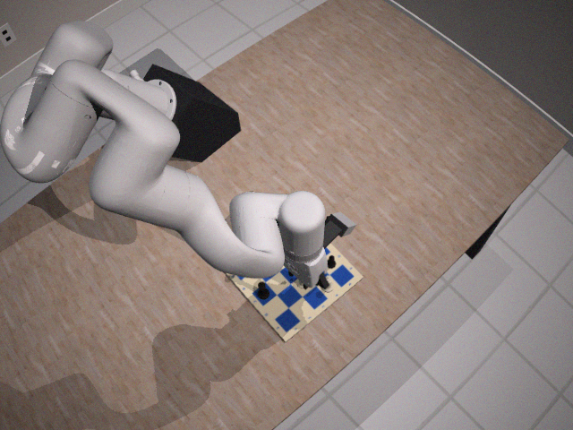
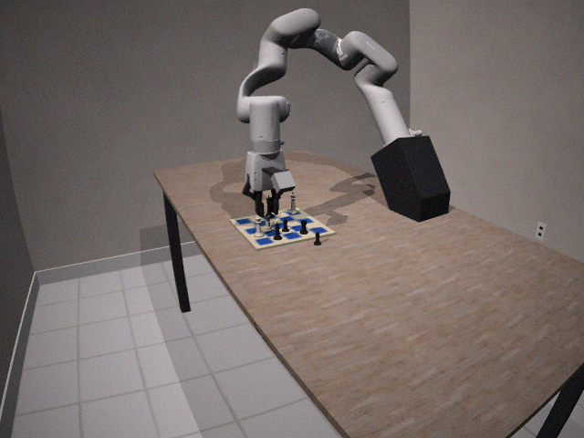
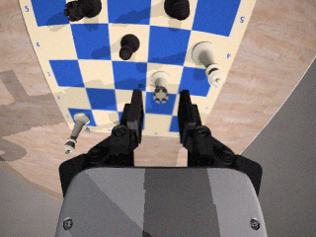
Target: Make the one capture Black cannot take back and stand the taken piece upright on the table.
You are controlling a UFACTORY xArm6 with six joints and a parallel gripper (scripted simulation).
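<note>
Right now the blue-and-cream chessboard is 30 mm behind my hand and 60 mm below it. The rest, counted from my hand: tall white piece (100 mm behind, 90 mm to the right, 30 mm below); tall black piece (30 mm behind, 80 mm to the right, 30 mm below).
</note>
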